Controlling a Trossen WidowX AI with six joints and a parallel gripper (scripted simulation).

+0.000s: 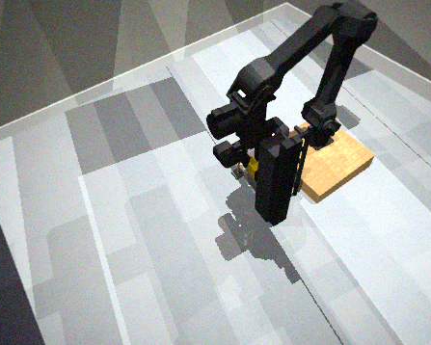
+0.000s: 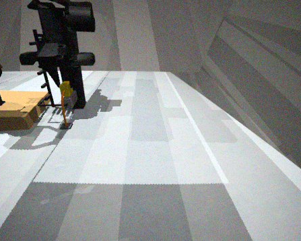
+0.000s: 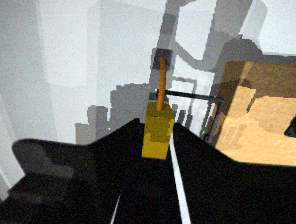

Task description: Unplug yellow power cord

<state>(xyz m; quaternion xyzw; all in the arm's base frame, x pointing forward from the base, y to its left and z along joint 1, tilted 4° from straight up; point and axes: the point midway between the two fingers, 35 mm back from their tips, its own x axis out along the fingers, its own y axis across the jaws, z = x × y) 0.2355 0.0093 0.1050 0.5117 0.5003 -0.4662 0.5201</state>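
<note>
Right now my gripper tip is 10 cm above the grey foot and 6 cm to the left of it. Also, from my gripper tip: yellow plug 3 cm to the left, 1 cm behind.
</note>
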